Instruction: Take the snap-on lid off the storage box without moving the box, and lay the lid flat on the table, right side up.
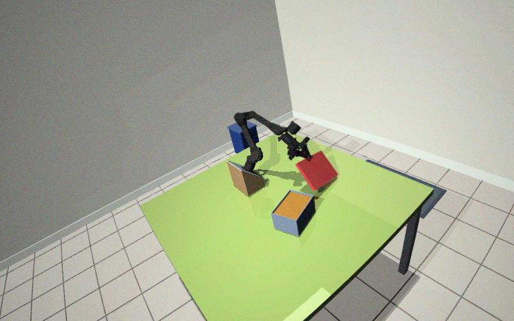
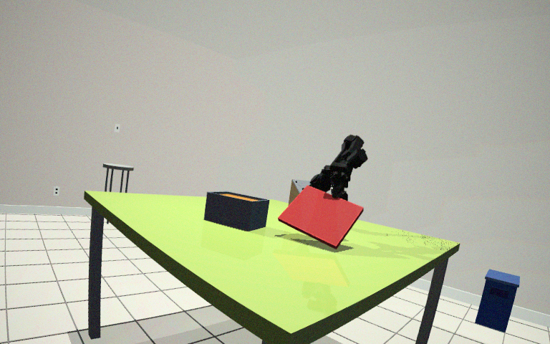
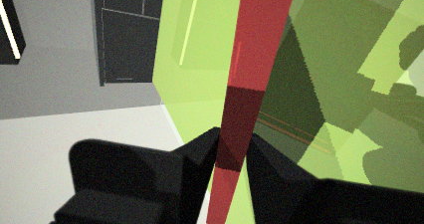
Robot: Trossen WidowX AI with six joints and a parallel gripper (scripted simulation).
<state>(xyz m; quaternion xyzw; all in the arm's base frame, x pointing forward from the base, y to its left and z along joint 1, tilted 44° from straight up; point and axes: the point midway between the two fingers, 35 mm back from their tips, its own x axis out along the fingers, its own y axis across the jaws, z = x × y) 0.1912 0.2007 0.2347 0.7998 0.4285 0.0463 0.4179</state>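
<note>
Right now my gripper tip is 60 mm short of the red lid and 50 mm above it. Also, from my gripper tip: storage box 210 mm ahead, 290 mm to the right, 100 mm below.
</note>
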